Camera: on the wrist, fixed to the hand. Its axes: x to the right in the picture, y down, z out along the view.
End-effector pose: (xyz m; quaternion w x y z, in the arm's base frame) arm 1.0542 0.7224 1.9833 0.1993 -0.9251 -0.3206 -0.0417
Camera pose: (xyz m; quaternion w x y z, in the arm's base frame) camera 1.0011 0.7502 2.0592 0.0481 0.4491 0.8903 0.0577
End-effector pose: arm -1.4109 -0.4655 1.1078 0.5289 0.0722 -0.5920 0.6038
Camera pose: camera -1.3197 -0.4474 1.1342 0.7001 0.4949 -0.5140 -0.0275
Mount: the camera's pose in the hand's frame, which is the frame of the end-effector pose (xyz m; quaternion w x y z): -0.0104 -0.0782 -0.0559 0.6937 -0.1154 -0.1582 -0.6931
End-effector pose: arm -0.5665 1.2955 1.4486 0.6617 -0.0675 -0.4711 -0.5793
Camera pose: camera -0.5998 1.2423 1.3750 0.0248 -0.1117 0.4114 0.9042
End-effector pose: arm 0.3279 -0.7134 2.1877 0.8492 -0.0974 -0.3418 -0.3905
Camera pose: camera 0.2942 -0.7842 2.1312 0.2531 0.0096 -0.3939 -0.8836
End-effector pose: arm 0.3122 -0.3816 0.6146 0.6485 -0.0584 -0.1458 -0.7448
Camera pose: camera 0.2426 -0.3790 0.5475 0.0962 0.1321 0.1583 0.9738
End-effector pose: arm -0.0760 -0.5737 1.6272 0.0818 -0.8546 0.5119 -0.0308
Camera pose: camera -0.0205 -0.5344 1.6960 0.0178 -0.9620 -0.2466 0.1162
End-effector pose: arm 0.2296 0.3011 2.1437 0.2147 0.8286 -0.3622 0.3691
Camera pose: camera 0.2586 0.3910 2.1643 0.4431 0.8594 0.2465 -0.0656
